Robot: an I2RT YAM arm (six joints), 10 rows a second.
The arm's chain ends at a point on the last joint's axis. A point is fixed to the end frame.
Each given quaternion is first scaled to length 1.
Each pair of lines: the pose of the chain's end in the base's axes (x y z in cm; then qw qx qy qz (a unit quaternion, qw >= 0)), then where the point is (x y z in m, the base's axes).
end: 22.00 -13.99 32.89 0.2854 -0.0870 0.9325 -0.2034
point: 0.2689 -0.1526 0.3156
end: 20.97 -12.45 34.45 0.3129 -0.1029 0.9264 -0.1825
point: 0.2597 -0.1341 0.3330
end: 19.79 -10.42 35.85 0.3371 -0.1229 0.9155 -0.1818
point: 0.2488 -0.1115 0.3493
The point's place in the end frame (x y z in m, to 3 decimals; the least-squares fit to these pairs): -0.030 -0.008 0.042
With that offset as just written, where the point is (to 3 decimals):
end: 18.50 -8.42 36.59 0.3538 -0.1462 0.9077 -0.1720
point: 0.236 -0.089 0.358
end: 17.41 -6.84 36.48 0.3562 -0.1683 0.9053 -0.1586
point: 0.226 -0.070 0.357
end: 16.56 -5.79 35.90 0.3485 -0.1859 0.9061 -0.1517
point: 0.217 -0.058 0.350
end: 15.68 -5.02 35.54 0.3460 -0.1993 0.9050 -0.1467
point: 0.208 -0.049 0.346
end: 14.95 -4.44 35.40 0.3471 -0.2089 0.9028 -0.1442
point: 0.201 -0.042 0.344
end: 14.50 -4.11 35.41 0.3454 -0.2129 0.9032 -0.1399
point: 0.196 -0.038 0.344
